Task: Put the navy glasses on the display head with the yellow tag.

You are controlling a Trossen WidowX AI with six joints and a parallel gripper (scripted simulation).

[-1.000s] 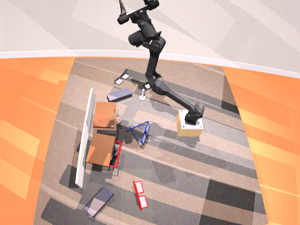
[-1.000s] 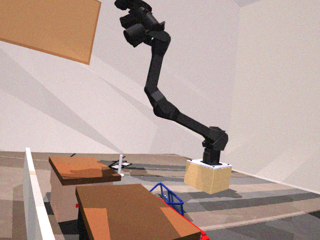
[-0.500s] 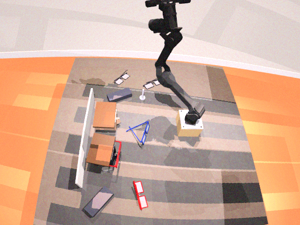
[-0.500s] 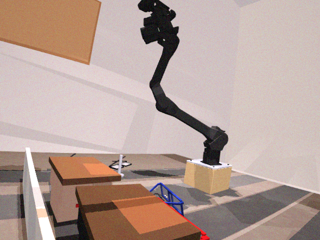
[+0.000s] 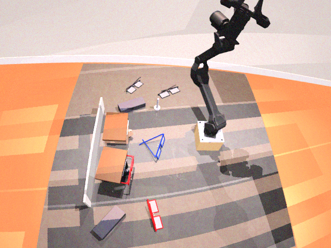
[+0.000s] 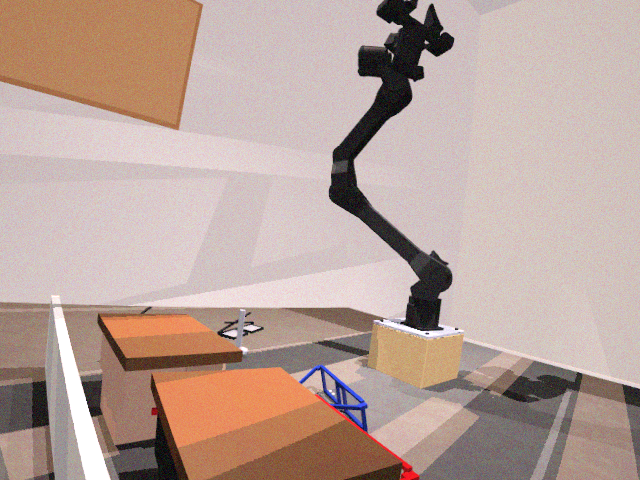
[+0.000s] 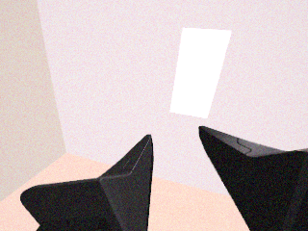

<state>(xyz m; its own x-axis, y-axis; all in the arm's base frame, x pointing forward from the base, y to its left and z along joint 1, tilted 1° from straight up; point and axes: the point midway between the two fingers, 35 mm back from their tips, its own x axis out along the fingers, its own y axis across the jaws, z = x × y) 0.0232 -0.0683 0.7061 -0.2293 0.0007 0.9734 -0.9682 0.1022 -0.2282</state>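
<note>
Now: the white post stand 290 mm ahead of my gripper tip, 100 mm to the right of it and 810 mm below it. From my gripper tip the other things lie so: white upright panel (550 mm ahead, 280 mm to the left, 780 mm below).
</note>
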